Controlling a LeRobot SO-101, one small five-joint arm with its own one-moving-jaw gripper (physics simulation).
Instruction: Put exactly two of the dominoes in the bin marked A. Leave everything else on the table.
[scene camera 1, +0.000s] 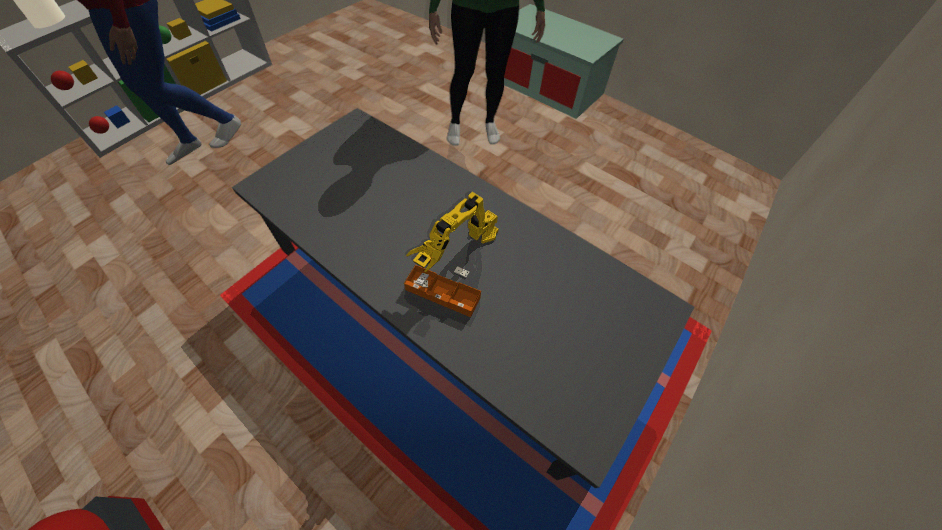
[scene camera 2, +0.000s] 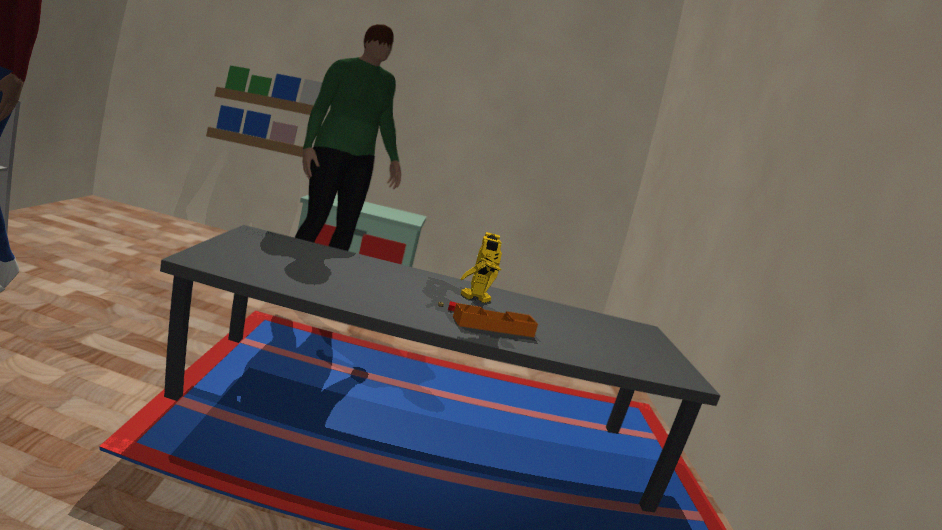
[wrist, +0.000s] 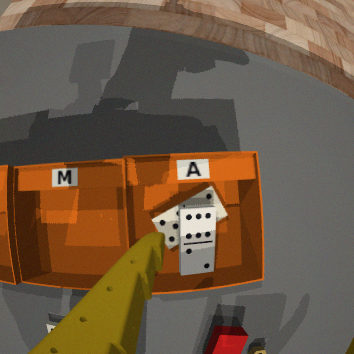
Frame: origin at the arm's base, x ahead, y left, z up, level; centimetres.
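Seen in the pictures: hand at its tool point: (scene camera 1: 424, 270) (scene camera 2: 483, 291) (wrist: 163, 246); arm's base at its link origin: (scene camera 1: 480, 235) (scene camera 2: 475, 299).
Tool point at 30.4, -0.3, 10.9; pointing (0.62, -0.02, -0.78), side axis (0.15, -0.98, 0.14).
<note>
Pixels of each thing's top centre, then the offset from my tool point to it, as dx, dy, dz. "pt": a spot on its surface instead. Level surfaces: height alone.
- bin A at a spot on its surface: (wrist: 227, 167) (scene camera 1: 410, 283) pt +4.3, -3.4, -6.7
- upper domino at its top centre: (wrist: 198, 242) (scene camera 1: 422, 277) -0.8, -2.8, -8.3
- slanted lower domino at its top centre: (wrist: 190, 217) +0.8, -2.1, -9.5
- Bin M at its top centre: (wrist: 58, 227) (scene camera 2: 497, 313) (scene camera 1: 442, 287) -1.5, +6.1, -6.2
- red block at its top centre: (scene camera 2: 453, 303) -10.9, -7.6, -9.1
- small brass-coloured thing at its top centre: (scene camera 2: 441, 302) -11.8, -11.6, -10.0
- grey table at its surface level: dz -10.9
Two white dominoes lie in bin A (wrist: 227, 167) (scene camera 1: 409, 288), an end compartment of the orange tray. The upper domino (wrist: 197, 240), with six and two dots, lies across the slanted lower domino (wrist: 166, 231). In scene camera 1 they show as a white cluster whose pieces I cannot separate. Another domino (scene camera 1: 461, 271) (wrist: 51, 328) lies on the table on the arm's side of the tray, cut off in the wrist view by the jaw. My gripper (scene camera 1: 418, 261) is open and empty above bin A's arm-side edge. One notched jaw shows in the wrist view, with a sliver of the other at the lower right corner.
Bin M (wrist: 102, 172) adjoins bin A, with a third compartment beyond it. A red block (wrist: 227, 341) (scene camera 2: 452, 306) and a small brass-coloured thing (wrist: 258, 351) (scene camera 2: 440, 303) are on the grey table (scene camera 1: 559, 342) (scene camera 2: 592, 336) near bin A's end. Two people stand beyond the table.
</note>
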